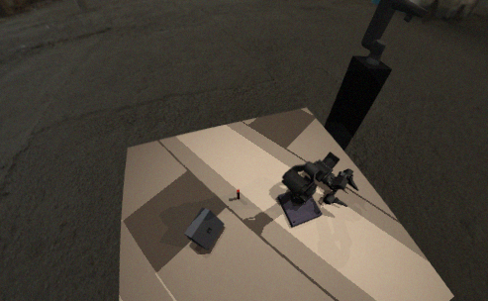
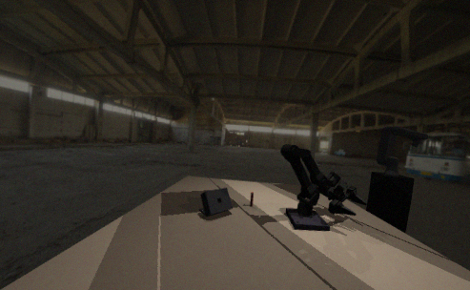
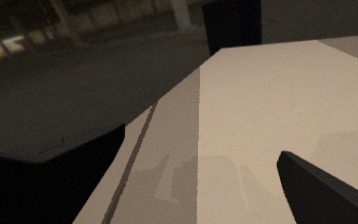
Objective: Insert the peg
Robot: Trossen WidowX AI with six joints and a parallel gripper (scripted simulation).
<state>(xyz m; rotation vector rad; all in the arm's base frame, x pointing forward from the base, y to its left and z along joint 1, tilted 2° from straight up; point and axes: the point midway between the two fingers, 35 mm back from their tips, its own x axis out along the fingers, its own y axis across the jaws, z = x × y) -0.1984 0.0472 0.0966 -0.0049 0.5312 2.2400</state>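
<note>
My gripper tip is now 51 cm short of the red square peg, 13 cm to the left of it and 5 cm above it. From my gripper tip the other things lie so: panel 66 cm ahead, 5 cm below, 2 cm to the left.
</note>
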